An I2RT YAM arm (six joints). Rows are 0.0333 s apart.
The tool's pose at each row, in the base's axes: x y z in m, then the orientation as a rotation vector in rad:
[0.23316 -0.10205 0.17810 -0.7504 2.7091 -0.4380]
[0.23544 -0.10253 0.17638 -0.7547 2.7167 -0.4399]
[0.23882 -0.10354 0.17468 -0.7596 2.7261 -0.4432]
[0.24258 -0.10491 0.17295 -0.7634 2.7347 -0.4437]
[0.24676 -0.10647 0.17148 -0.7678 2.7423 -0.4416]
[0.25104 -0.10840 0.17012 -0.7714 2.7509 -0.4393]
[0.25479 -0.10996 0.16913 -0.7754 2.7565 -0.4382]
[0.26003 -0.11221 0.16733 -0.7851 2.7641 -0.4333]
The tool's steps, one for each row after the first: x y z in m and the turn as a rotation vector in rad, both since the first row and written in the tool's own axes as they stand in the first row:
[-0.00127 -0.00078 0.00248 -0.0021 0.0081 -0.0028]
[-0.00316 -0.00250 0.00545 -0.0039 0.0183 -0.0061]
[-0.00517 -0.00467 0.00866 -0.0071 0.0268 -0.0084]
[-0.00747 -0.00728 0.01182 -0.0116 0.0337 -0.0108]
[-0.00967 -0.01027 0.01499 -0.0165 0.0413 -0.0125]
[-0.01172 -0.01286 0.01756 -0.0196 0.0466 -0.0148]
[-0.01445 -0.01638 0.02154 -0.0267 0.0532 -0.0205]

